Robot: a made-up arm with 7 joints. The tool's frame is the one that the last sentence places.
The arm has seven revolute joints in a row. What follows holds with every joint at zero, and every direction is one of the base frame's. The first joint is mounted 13.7 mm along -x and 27.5 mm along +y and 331.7 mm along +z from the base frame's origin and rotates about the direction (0.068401, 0.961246, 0.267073), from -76.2 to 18.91 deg. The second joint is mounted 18.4 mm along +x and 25.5 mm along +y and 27.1 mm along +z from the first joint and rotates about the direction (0.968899, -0.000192, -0.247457), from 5.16 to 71.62 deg. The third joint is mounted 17.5 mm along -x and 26.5 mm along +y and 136.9 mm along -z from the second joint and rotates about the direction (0.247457, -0.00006, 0.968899), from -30.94 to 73.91 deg. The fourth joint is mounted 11.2 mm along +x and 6.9 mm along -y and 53.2 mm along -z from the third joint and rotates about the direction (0.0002, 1, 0.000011), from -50.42 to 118.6 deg. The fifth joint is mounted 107.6 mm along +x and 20.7 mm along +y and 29.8 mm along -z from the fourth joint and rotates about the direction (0.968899, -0.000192, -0.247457), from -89.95 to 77.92 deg. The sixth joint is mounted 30.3 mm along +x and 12.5 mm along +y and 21.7 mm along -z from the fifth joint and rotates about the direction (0.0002, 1, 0.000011), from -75.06 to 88.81 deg. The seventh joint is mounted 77.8 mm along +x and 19.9 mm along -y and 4.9 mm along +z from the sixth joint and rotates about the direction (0.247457, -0.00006, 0.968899), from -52.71 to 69.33 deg. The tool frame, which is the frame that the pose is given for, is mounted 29.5 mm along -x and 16 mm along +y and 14.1 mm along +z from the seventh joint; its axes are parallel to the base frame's.
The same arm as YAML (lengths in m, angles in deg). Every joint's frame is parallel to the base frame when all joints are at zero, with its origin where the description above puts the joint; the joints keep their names.
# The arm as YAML. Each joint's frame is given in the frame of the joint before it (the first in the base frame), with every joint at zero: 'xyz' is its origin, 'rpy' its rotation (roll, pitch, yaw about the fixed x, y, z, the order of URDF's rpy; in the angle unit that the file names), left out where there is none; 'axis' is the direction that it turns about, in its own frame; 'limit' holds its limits. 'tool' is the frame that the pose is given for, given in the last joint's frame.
units:
  length: m
  angle: deg
joints:
  - name: joint 1
    type: revolute
    origin:
      xyz: [-0.0137, 0.0275, 0.3317]
    axis: [0.068403, 0.961235, 0.26711]
    limit:
      lower: -76.2
      upper: 18.91
  - name: joint 2
    type: revolute
    origin:
      xyz: [0.0184, 0.0255, 0.0271]
    axis: [0.968889, -0.0002, -0.247497]
    limit:
      lower: 5.16
      upper: 71.62
  - name: joint 3
    type: revolute
    origin:
      xyz: [-0.0175, 0.0265, -0.1369]
    axis: [0.247497, -0.0001, 0.968889]
    limit:
      lower: -30.94
      upper: 73.91
  - name: joint 4
    type: revolute
    origin:
      xyz: [0.0112, -0.0069, -0.0532]
    axis: [0.0002, 1.0, 0.0]
    limit:
      lower: -50.42
      upper: 118.6
  - name: joint 5
    type: revolute
    origin:
      xyz: [0.1076, 0.0207, -0.0298]
    axis: [0.968889, -0.0002, -0.247497]
    limit:
      lower: -89.95
      upper: 77.92
  - name: joint 6
    type: revolute
    origin:
      xyz: [0.0303, 0.0125, -0.0217]
    axis: [0.0002, 1.0, 0.0]
    limit:
      lower: -75.06
      upper: 88.81
  - name: joint 7
    type: revolute
    origin:
      xyz: [0.0778, -0.0199, 0.0049]
    axis: [0.247497, -0.0001, 0.968889]
    limit:
      lower: -52.71
      upper: 69.33
tool:
  origin:
    xyz: [-0.0295, 0.016, 0.0141]

